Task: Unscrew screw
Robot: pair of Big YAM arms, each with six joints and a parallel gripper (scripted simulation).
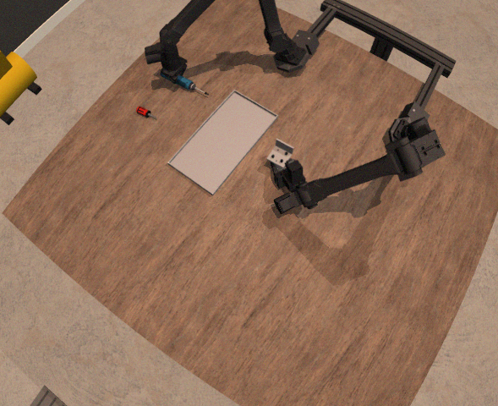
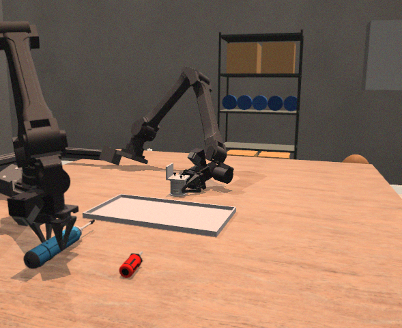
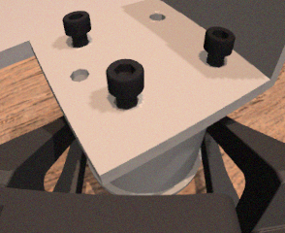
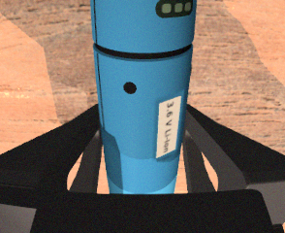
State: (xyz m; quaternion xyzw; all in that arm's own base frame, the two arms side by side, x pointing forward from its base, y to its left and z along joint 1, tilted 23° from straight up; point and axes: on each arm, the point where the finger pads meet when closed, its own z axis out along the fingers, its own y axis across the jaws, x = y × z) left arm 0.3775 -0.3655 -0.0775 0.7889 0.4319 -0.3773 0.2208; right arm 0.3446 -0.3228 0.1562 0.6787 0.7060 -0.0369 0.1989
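Now: left hand 10 mm below the joint module. Round my left hand: shallow grey tray: 60 mm ahead, 220 mm to the right, 20 mm below; pale l-shaped bracket: 50 mm above; red manual screwdriver: 180 mm ahead, 550 mm to the right, 10 mm below.
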